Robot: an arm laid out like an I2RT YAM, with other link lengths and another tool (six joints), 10 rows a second.
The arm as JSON. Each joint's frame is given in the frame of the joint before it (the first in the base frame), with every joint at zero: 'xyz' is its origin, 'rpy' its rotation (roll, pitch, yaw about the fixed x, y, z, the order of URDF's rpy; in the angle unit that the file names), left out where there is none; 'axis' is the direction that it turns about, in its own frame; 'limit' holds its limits. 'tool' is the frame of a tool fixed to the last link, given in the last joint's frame.
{
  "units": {
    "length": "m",
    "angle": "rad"
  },
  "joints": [
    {
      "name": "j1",
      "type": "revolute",
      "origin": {
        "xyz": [
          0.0,
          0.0,
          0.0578
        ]
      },
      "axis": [
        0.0,
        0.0,
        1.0
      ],
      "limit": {
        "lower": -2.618,
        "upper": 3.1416
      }
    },
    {
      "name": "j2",
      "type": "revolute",
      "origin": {
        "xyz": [
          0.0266,
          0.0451,
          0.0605
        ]
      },
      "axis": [
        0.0,
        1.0,
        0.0
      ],
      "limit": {
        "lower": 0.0,
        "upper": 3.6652
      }
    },
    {
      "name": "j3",
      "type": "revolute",
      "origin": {
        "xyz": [
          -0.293,
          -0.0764,
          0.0
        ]
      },
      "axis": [
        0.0,
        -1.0,
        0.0
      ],
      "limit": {
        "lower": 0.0,
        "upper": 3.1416
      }
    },
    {
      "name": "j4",
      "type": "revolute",
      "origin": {
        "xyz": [
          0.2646,
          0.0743,
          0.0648
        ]
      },
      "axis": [
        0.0,
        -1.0,
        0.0
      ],
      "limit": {
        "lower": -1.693,
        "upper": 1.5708
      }
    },
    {
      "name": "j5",
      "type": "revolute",
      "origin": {
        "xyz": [
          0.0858,
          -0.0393,
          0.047
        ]
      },
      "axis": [
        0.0,
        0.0,
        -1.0
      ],
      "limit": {
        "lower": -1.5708,
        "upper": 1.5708
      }
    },
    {
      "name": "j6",
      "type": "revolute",
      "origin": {
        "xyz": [
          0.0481,
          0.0,
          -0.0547
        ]
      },
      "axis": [
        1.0,
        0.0,
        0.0
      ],
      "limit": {
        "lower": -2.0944,
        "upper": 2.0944
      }
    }
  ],
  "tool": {
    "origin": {
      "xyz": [
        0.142,
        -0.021,
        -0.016
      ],
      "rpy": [
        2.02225,
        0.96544,
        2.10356
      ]
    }
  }
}
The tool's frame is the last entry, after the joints.
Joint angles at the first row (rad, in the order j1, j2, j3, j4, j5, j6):
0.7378 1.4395 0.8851 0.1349 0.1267 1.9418
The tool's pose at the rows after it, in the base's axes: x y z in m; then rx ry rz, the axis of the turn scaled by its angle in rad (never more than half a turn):
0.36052 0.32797 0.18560 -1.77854 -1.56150 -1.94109
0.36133 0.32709 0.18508 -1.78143 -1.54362 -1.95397
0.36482 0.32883 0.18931 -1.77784 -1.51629 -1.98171
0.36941 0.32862 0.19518 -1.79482 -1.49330 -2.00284
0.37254 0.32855 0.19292 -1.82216 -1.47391 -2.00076
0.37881 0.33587 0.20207 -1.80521 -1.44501 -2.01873
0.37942 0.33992 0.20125 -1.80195 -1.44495 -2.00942
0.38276 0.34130 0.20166 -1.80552 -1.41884 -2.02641
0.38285 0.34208 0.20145 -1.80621 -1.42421 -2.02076
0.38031 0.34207 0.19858 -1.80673 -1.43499 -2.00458
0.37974 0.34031 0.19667 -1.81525 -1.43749 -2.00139
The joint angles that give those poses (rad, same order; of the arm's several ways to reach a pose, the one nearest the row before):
0.7369 1.4328 0.8606 0.1456 0.1346 1.9482
0.7360 1.4319 0.8486 0.1657 0.1392 1.9568
0.7370 1.4370 0.8486 0.1914 0.1480 1.9673
0.7383 1.4404 0.8647 0.1876 0.1689 1.9788
0.7393 1.4529 0.8727 0.1842 0.1840 1.9959
0.7388 1.4725 0.9047 0.1925 0.1772 2.0076
0.7419 1.4850 0.9160 0.1898 0.1722 2.0114
0.7426 1.4953 0.9142 0.2139 0.1812 2.0241
0.7430 1.4980 0.9200 0.2066 0.1795 2.0225
0.7438 1.4958 0.9173 0.1968 0.1726 2.0208
0.7436 1.4933 0.9127 0.1935 0.1768 2.0210

